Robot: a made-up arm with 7 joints.
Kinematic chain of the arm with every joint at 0, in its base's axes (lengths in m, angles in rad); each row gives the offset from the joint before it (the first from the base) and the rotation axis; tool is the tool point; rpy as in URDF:
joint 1: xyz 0 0 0.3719 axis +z
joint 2: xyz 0 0 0 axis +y
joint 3: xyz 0 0 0.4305 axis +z
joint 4: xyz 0.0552 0 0 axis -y
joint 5: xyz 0.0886 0 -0.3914 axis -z
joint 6: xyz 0 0 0 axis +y
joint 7: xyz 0.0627 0 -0.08 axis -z
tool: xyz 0 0 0 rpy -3.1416 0 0
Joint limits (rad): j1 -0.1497..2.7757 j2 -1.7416..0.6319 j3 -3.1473..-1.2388 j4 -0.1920..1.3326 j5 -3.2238..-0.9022 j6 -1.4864..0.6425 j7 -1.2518..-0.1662
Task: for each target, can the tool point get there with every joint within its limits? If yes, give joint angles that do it. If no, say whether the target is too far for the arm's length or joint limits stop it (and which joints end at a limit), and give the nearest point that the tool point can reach.
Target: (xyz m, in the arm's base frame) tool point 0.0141 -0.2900 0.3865
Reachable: yes | joints 0.6858 -0.1383 -2.5038 0.2368 -1.2089 -0.4863 -1.0088
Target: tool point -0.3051 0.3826 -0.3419
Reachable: no: joint limits stop it (at a limit: joint 1, joint 3, joint 4, joint 5, joint 6) | nearest point -0.3027 0.0490 -0.2381 | short by 0.349 m
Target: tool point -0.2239 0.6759 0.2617
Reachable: no: joint limits stop it (at a limit: joint 1, joint 2, joint 3) | nearest point -0.1459 0.5342 0.4377 | short by 0.239 m
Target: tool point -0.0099 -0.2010 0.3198
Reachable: yes | joints 0.5028 -1.0830 -2.2210 0.3905 -2.8651 -0.9453 -0.6363
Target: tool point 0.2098 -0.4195 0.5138
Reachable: yes | joints 1.0933 -0.1240 -2.3240 0.7499 -1.2049 -0.1991 -0.6740
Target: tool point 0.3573 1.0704 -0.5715
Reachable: no: too far | nearest point 0.3889 0.2993 -0.0257 | short by 0.945 m
